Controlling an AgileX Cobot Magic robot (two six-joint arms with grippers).
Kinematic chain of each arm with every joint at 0, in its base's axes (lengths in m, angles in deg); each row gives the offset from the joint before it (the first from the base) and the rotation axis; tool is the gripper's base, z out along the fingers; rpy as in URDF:
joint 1: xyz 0 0 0.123 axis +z
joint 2: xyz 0 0 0 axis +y
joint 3: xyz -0.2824 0 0.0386 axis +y
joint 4: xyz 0.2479 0 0.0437 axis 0.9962 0 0.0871
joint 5: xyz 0 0 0 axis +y
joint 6: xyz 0.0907 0 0.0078 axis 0.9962 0 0.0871
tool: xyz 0 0 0 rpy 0 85 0
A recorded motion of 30 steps. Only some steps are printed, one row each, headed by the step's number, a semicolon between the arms.
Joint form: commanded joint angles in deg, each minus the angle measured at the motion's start. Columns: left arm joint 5, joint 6, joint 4, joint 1, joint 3, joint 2; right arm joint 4, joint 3, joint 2, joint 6, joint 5, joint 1.
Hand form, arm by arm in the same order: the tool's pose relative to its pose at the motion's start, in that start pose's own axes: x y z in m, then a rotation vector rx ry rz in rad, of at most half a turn. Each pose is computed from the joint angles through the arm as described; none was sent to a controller.
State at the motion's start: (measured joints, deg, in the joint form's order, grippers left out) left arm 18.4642 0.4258 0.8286 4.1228 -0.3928 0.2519; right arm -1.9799 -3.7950 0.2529 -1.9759 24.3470 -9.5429
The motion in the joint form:
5: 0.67 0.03 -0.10 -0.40 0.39 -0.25; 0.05 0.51 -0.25 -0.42 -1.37 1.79
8: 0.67 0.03 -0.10 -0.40 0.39 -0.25; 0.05 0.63 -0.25 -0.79 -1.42 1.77
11: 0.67 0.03 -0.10 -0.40 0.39 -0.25; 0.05 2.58 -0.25 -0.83 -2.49 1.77
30: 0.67 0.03 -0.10 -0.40 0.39 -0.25; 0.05 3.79 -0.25 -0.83 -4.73 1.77
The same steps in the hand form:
5: 0.0031 -0.0005 0.0004 0.0075 0.0140 0.0005; 0.0004 0.0017 0.0007 -0.0298 -0.0216 -0.0148
8: 0.0031 -0.0005 0.0004 0.0075 0.0140 0.0005; 0.0009 0.0017 0.0010 -0.0295 -0.0204 -0.0212
11: 0.0031 -0.0005 0.0004 0.0075 0.0140 0.0005; 0.0099 0.0025 0.0050 -0.0312 -0.0052 -0.0226
30: 0.0031 -0.0005 0.0004 0.0075 0.0140 0.0005; 0.0130 0.0029 0.0073 -0.0311 -0.0232 -0.0226

